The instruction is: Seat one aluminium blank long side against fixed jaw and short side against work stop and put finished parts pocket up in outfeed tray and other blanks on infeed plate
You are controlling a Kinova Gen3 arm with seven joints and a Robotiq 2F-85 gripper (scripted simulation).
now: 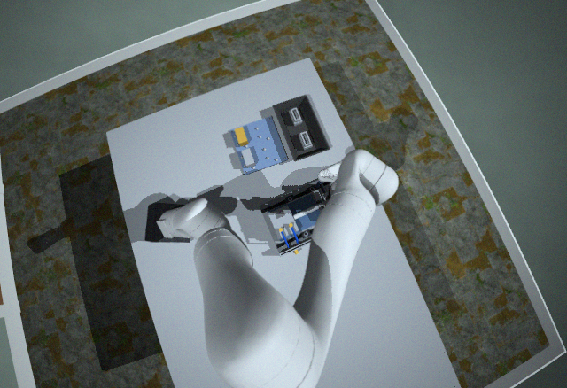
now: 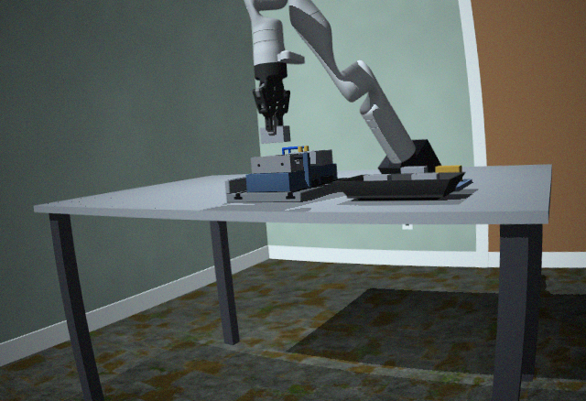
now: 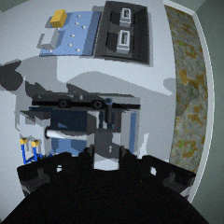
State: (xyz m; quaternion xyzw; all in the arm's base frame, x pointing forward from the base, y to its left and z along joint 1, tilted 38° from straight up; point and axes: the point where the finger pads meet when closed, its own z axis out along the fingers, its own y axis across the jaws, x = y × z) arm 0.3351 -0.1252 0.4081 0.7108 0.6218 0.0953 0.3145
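The vise is 13 cm below my hand, 7 cm behind it and 2 cm to the left of it. The rest, counted from my hand: brass blank: 39 cm to the left, 14 cm below, 9 cm behind.
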